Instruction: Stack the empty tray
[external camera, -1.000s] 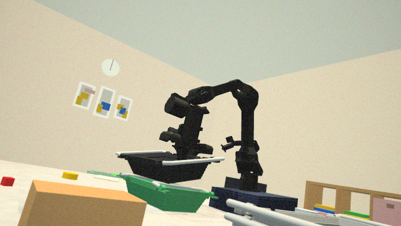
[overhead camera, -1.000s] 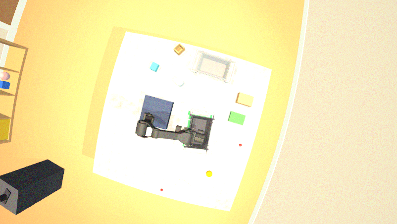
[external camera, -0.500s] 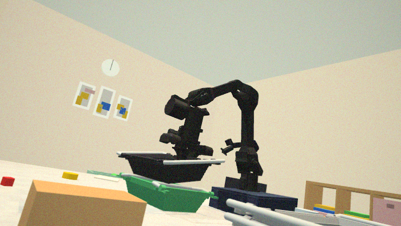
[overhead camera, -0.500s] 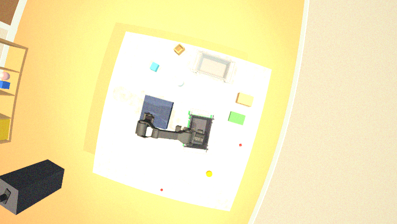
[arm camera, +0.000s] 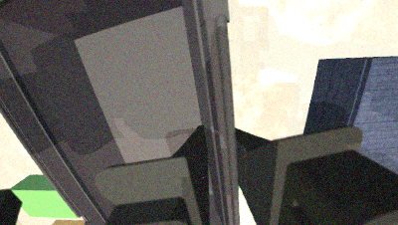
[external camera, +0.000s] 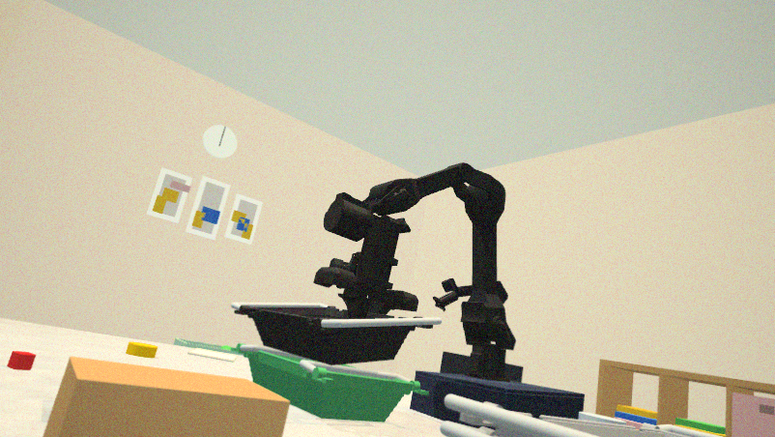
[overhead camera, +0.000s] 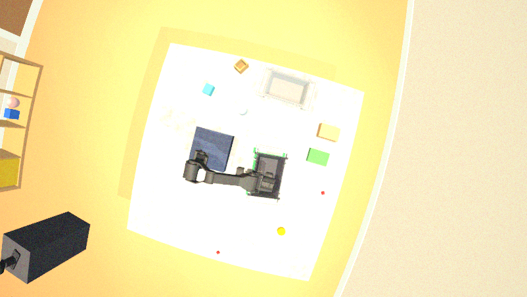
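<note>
Right now the black tray is 70 mm ahead of my gripper tip, 20 mm above it and 10 mm to the left of it. From my gripper tip the other things lie so: green block (310 mm ahead, 210 mm to the left, 80 mm below); red bit (430 mm ahead, 90 mm below, 20 mm to the left); yellow disc (300 mm to the right, 280 mm ahead, 90 mm below).
</note>
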